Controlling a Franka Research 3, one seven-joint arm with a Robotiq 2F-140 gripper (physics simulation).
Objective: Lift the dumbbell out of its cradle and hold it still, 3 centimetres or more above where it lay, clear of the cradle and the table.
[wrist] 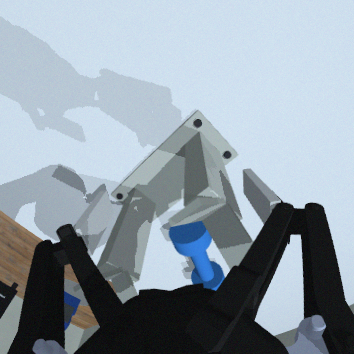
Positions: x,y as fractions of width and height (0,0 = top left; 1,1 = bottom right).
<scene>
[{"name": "gripper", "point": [0.49,0.54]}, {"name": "blue dumbbell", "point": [0.54,0.68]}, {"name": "grey cradle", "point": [0.54,0.46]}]
</scene>
